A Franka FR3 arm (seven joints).
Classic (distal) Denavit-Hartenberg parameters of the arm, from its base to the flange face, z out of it. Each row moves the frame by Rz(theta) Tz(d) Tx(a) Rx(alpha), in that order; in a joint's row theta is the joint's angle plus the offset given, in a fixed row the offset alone. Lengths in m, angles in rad.
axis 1: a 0, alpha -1.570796, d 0.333, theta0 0
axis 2: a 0, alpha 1.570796, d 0, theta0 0
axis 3: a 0.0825, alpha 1.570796, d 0.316, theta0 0
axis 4: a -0.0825, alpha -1.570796, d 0, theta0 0
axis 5: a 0, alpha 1.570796, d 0.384, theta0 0
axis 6: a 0.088, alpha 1.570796, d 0, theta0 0
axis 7: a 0, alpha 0, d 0.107, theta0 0
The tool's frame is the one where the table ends.
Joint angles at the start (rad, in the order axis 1, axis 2, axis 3, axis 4, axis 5, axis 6, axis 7):
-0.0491 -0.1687 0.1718 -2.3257 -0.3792 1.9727 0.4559
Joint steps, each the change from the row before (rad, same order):
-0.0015 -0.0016 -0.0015 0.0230 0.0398 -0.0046 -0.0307
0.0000 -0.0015 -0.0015 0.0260 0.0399 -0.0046 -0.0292
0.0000 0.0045 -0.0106 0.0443 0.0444 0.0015 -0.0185
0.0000 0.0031 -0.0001 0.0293 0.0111 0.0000 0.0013
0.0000 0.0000 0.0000 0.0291 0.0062 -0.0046 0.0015
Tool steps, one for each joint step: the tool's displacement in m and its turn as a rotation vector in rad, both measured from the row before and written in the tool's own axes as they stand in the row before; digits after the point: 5 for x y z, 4 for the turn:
0.00381 0.00174 -0.01000 0.0381 0.0014 -0.0044
0.00410 0.00103 -0.01177 0.0394 0.0059 -0.0044
0.00974 0.00484 -0.01700 0.0519 0.0196 0.0183
0.00595 0.00064 -0.01210 0.0171 0.0206 0.0115
0.00515 0.00134 -0.01307 0.0116 0.0208 0.0103

